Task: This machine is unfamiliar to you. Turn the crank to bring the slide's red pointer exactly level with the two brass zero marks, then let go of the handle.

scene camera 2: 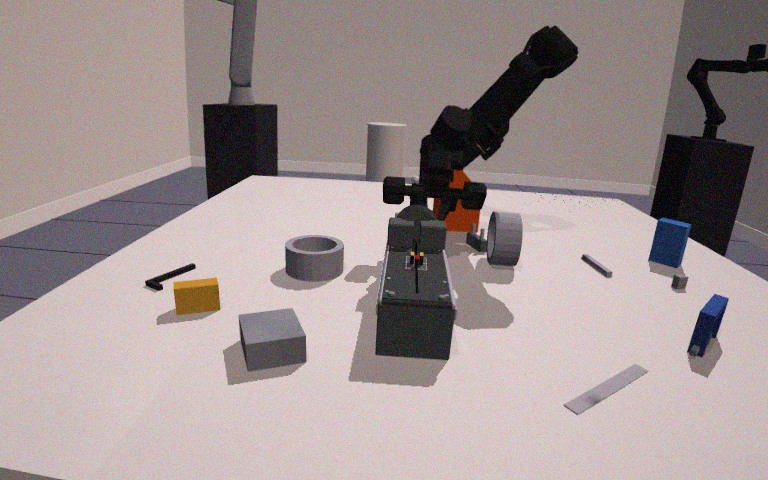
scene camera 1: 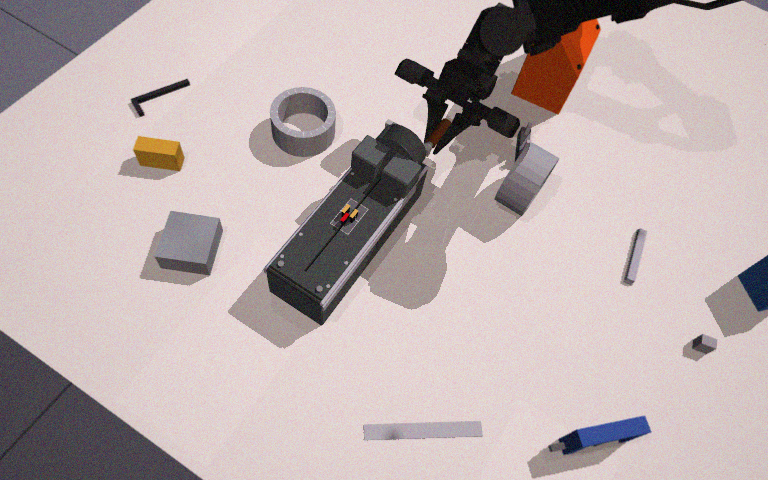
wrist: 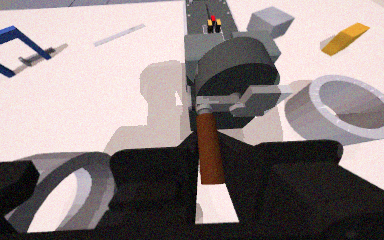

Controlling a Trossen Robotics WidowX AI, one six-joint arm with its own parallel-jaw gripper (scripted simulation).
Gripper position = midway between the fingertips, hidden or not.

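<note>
Scene camera 1 gives me my gripper (scene camera 1: 429, 151) along with a grey cube (scene camera 1: 189, 243). On scene camera 2 I see the cube (scene camera 2: 275, 338) and my gripper (scene camera 2: 432, 234) as well. In the wrist view there's a crank handle (wrist: 211, 168), and it also shows my gripper (wrist: 204, 134) and the cube (wrist: 277, 25).
</note>
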